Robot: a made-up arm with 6 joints. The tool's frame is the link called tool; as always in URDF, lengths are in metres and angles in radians. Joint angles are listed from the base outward.
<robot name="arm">
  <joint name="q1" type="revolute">
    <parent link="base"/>
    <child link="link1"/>
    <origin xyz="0.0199 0.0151 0.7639" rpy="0 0 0"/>
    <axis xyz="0 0 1"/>
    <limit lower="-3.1" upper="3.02"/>
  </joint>
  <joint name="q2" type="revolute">
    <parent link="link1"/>
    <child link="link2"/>
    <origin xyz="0.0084 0.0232 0.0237" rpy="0 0 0"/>
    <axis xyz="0 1 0"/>
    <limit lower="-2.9" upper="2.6"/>
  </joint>
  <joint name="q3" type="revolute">
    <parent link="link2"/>
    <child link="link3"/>
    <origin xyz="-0.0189 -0.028 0.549" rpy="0 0 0"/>
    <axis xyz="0 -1 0"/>
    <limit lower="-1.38" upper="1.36"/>
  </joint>
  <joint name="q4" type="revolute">
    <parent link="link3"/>
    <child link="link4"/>
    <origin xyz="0.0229 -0.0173 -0.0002" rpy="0 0 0"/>
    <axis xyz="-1 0 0"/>
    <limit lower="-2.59" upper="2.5"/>
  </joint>
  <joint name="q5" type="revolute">
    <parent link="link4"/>
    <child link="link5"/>
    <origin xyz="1.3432 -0.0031 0.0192" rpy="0 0 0"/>
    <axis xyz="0 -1 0"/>
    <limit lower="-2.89" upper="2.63"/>
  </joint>
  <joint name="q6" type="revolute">
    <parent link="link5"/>
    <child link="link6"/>
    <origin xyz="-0.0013 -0.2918 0.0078" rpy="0 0 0"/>
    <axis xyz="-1 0 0"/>
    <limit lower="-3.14" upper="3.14"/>
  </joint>
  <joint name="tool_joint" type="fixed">
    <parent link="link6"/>
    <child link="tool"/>
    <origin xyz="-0.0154 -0.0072 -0.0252" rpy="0 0 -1.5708"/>
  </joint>
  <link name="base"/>
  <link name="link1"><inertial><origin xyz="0.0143 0.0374 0.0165"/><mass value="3.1"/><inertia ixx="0.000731" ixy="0" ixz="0" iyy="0.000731" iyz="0" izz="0.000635"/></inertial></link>
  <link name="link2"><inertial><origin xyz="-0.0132 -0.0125 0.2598"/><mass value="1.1"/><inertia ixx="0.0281" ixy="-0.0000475" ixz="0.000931" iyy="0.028" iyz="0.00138" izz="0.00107"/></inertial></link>
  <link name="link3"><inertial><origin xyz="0.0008 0.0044 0.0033"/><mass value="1.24"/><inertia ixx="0.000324" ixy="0" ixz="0" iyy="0.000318" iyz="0" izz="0.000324"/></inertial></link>
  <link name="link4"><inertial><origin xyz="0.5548 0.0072 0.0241"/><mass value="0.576"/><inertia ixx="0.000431" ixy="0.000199" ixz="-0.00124" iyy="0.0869" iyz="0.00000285" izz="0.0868"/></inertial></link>
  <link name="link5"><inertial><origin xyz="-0.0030 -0.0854 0.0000"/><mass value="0.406"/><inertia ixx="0.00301" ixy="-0.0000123" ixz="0" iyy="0.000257" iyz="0.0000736" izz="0.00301"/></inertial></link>
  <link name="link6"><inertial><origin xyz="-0.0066 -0.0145 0.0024"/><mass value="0.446"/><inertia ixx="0.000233" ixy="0" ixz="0" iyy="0.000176" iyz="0" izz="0.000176"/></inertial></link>
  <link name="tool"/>
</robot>
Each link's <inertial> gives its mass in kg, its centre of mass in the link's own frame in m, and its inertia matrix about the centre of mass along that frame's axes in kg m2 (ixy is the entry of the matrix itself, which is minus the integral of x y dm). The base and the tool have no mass. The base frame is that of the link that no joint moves.
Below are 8 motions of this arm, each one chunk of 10 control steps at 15 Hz.
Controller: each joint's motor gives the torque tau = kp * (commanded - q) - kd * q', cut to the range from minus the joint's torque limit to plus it. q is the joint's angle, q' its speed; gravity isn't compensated. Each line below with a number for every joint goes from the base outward.
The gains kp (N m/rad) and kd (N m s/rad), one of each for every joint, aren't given. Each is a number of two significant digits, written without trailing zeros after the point. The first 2 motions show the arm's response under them.
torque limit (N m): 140 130 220 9.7 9.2 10
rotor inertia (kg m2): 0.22 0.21 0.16 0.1 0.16 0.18
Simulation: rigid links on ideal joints. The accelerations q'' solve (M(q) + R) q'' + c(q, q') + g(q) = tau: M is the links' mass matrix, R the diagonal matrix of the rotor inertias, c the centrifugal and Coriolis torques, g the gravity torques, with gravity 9.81 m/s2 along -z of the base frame. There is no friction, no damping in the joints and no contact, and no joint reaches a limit. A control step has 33 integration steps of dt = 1/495 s. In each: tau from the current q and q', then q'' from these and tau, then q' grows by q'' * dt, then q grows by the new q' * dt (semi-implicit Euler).
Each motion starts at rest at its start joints. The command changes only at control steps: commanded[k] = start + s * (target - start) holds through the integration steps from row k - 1 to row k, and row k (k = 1, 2, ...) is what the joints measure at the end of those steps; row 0 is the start. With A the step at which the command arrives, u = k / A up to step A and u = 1 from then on. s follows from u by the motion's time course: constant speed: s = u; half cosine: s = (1 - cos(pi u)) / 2; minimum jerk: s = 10 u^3 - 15 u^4 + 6 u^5; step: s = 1 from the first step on.
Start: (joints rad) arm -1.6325 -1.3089 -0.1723 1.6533 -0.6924 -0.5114
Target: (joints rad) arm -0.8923 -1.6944 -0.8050 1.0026 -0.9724 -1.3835
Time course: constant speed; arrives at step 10
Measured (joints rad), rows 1 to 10:
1: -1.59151 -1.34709 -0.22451 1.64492 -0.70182 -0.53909
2: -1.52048 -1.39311 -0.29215 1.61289 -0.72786 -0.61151
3: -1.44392 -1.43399 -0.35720 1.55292 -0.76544 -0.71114
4: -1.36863 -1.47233 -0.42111 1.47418 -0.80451 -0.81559
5: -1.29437 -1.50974 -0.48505 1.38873 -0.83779 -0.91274
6: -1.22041 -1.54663 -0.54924 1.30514 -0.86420 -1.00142
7: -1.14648 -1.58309 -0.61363 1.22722 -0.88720 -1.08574
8: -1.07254 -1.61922 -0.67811 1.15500 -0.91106 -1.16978
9: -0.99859 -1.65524 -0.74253 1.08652 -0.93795 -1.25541
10: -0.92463 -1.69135 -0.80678 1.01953 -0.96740 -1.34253
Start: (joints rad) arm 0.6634 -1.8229 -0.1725 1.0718 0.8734 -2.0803
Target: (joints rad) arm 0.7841 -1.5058 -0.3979 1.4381 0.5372 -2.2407
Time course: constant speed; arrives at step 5
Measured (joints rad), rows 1 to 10:
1: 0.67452 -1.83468 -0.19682 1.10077 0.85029 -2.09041
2: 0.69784 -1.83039 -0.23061 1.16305 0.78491 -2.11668
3: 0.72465 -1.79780 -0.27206 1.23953 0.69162 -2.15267
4: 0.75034 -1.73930 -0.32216 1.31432 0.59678 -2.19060
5: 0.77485 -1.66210 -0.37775 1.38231 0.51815 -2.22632
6: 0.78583 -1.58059 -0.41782 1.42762 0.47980 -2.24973
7: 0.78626 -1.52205 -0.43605 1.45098 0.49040 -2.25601
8: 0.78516 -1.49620 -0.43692 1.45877 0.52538 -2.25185
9: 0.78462 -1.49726 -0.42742 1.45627 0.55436 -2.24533
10: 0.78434 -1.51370 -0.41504 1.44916 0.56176 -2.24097
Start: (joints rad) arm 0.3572 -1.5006 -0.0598 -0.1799 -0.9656 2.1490
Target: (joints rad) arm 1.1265 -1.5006 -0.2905 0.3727 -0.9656 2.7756
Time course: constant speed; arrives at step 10
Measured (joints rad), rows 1 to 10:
1: 0.39606 -1.52153 -0.08084 -0.16006 -0.96498 2.16949
2: 0.47035 -1.54441 -0.10196 -0.12231 -0.96323 2.22197
3: 0.55217 -1.55971 -0.12186 -0.06696 -0.96162 2.29337
4: 0.63152 -1.56753 -0.14397 -0.00234 -0.96106 2.36794
5: 0.70886 -1.56921 -0.16810 0.06093 -0.96158 2.43736
6: 0.78590 -1.56680 -0.19330 0.11659 -0.96262 2.50098
7: 0.86313 -1.56234 -0.21884 0.16412 -0.96354 2.56168
8: 0.94041 -1.55738 -0.24421 0.20683 -0.96398 2.62229
9: 1.01755 -1.55292 -0.26911 0.24907 -0.96397 2.68405
10: 1.09450 -1.54950 -0.29343 0.29417 -0.96375 2.74684

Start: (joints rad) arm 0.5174 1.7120 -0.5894 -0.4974 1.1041 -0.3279
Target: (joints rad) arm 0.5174 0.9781 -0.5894 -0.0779 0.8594 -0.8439
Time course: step
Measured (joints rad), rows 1 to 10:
1: 0.50561 1.53627 -0.65596 -0.47552 1.02455 -0.45622
2: 0.50070 1.30808 -0.62769 -0.43516 0.87770 -0.71591
3: 0.51156 1.13485 -0.55933 -0.26538 0.77603 -0.89733
4: 0.52404 1.01717 -0.52918 -0.00843 0.76295 -0.94496
5: 0.52992 0.95811 -0.53200 0.19517 0.81253 -0.90868
6: 0.53105 0.94823 -0.54903 0.26499 0.87149 -0.85673
7: 0.52765 0.96826 -0.56902 0.21082 0.90124 -0.82727
8: 0.52113 0.99829 -0.58596 0.08749 0.89523 -0.82417
9: 0.51550 1.02466 -0.59721 -0.04428 0.87077 -0.83436
10: 0.51305 1.04133 -0.60201 -0.14058 0.84970 -0.84482

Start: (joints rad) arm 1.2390 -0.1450 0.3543 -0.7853 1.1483 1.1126
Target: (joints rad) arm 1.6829 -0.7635 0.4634 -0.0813 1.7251 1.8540
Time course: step
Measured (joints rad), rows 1 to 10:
1: 1.42510 -0.23524 0.32746 -0.61907 1.27844 1.23202
2: 1.68315 -0.37955 0.37085 -0.49980 1.61232 1.55799
3: 1.75023 -0.53910 0.43071 -0.45475 1.90278 1.86008
4: 1.70483 -0.68680 0.47194 -0.31706 1.98257 1.98578
5: 1.68080 -0.80179 0.49737 -0.10544 1.87569 1.96704
6: 1.67382 -0.87737 0.50842 0.07671 1.71308 1.89721
7: 1.67209 -0.91441 0.50790 0.17365 1.61245 1.84349
8: 1.67301 -0.91842 0.49922 0.18083 1.61213 1.82577
9: 1.67594 -0.89817 0.48572 0.12315 1.67657 1.83304
10: 1.67960 -0.86401 0.47063 0.03368 1.74440 1.84703

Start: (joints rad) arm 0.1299 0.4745 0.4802 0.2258 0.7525 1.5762
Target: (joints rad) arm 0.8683 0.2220 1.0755 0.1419 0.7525 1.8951
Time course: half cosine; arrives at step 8
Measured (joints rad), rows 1 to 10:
1: 0.13680 0.48707 0.48871 0.21048 0.75328 1.57993
2: 0.16964 0.51486 0.52468 0.14831 0.75602 1.59660
3: 0.24603 0.54029 0.59628 0.04368 0.76013 1.63349
4: 0.37098 0.54853 0.69667 -0.06098 0.76332 1.68973
5: 0.53581 0.53263 0.81031 -0.12297 0.76351 1.75720
6: 0.71678 0.49193 0.91782 -0.12712 0.76069 1.82427
7: 0.87257 0.43031 1.00205 -0.08113 0.75677 1.87904
8: 0.95171 0.35552 1.05189 0.00487 0.75338 1.91152
9: 0.93558 0.28429 1.07467 0.10922 0.75090 1.91874
10: 0.88066 0.23103 1.08583 0.18862 0.74968 1.90903

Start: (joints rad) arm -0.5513 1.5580 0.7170 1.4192 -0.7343 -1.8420
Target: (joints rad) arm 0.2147 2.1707 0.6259 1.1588 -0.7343 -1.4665
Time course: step
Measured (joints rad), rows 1 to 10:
1: -0.43920 1.65737 0.74899 1.20971 -0.73142 -1.72544
2: -0.11339 1.82030 0.72394 0.91131 -0.72770 -1.52913
3: 0.25832 1.98369 0.67910 0.98815 -0.73231 -1.40953
4: 0.41048 2.11573 0.63901 1.40565 -0.74413 -1.38912
5: 0.32741 2.21724 0.60634 1.80239 -0.75166 -1.42115
6: 0.23512 2.29045 0.58421 1.90039 -0.74796 -1.45956
7: 0.21743 2.33056 0.57919 1.71070 -0.73880 -1.48050
8: 0.21633 2.33232 0.58992 1.43065 -0.73126 -1.48248
9: 0.21244 2.30403 0.60709 1.19141 -0.72832 -1.47498
10: 0.20926 2.26370 0.62243 1.05323 -0.72966 -1.46706

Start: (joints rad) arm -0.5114 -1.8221 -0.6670 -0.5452 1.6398 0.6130
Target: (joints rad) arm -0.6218 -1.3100 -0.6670 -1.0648 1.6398 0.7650
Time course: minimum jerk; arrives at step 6
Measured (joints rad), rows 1 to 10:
1: -0.51393 -1.82998 -0.67457 -0.55523 1.63947 0.61499
2: -0.52770 -1.80968 -0.66830 -0.58960 1.63837 0.62689
3: -0.55600 -1.74032 -0.65388 -0.64813 1.63661 0.65682
4: -0.58911 -1.62869 -0.64900 -0.73992 1.63523 0.70204
5: -0.61296 -1.50258 -0.66327 -0.86900 1.63585 0.74690
6: -0.62133 -1.39631 -0.69161 -1.01551 1.63897 0.77391
7: -0.62010 -1.32578 -0.71444 -1.14455 1.64288 0.77922
8: -0.61689 -1.29130 -0.71988 -1.22427 1.64514 0.77237
9: -0.61562 -1.28537 -0.71125 -1.24347 1.64467 0.76442
10: -0.61700 -1.29617 -0.69822 -1.21470 1.64227 0.76074

